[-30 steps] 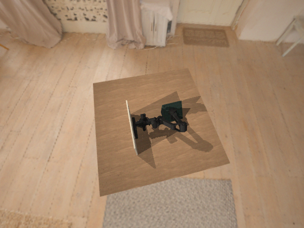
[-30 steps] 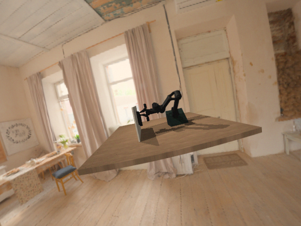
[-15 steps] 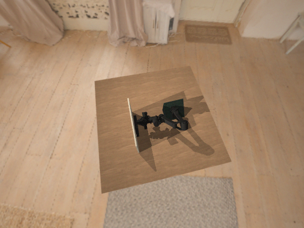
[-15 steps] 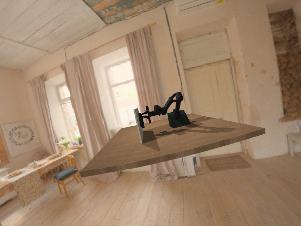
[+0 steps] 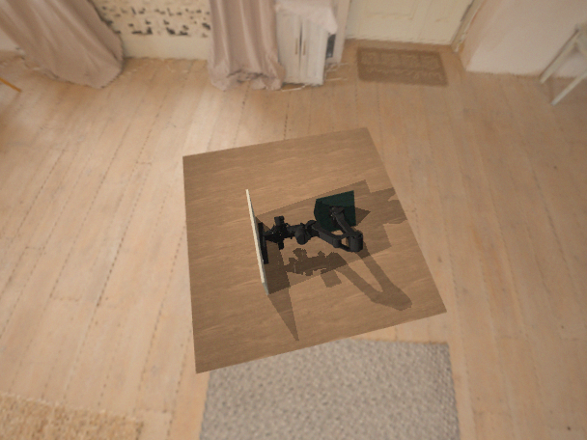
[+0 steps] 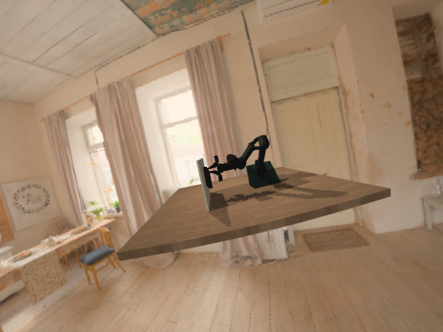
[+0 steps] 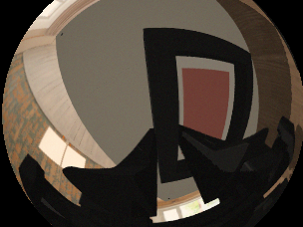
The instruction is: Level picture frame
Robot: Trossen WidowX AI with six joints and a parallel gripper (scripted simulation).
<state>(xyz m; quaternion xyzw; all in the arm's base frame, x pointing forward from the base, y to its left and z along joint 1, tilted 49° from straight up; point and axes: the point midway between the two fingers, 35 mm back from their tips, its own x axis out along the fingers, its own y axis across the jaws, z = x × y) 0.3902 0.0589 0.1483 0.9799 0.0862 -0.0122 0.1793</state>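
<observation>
Right now the picture frame is 10 mm ahead of my gripper tip, 20 mm to the left of it and 50 mm below it. Round my gripper tip: wall panel: 20 mm ahead, 10 mm to the left, 60 mm below.
</observation>
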